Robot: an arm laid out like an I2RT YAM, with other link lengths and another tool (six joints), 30 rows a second.
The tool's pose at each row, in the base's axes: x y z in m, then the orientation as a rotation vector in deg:
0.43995 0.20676 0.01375 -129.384 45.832 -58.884
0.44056 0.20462 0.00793 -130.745 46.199 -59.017
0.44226 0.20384 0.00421 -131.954 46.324 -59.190
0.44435 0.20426 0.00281 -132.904 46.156 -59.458
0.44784 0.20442 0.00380 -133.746 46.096 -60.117
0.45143 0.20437 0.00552 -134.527 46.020 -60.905
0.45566 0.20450 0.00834 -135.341 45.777 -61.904
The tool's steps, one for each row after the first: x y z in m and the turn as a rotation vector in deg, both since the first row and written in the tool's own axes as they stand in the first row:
-0.00097 0.00517 0.00334 -1.277 0.105 -0.524
-0.00130 0.00768 0.00665 -2.315 0.186 -1.110
-0.00114 0.00771 0.00919 -3.008 0.273 -1.749
0.00109 0.00592 0.01142 -3.691 0.673 -2.400
0.00387 0.00375 0.01327 -4.328 1.163 -3.069
0.00740 0.00054 0.01504 -4.928 1.753 -3.903

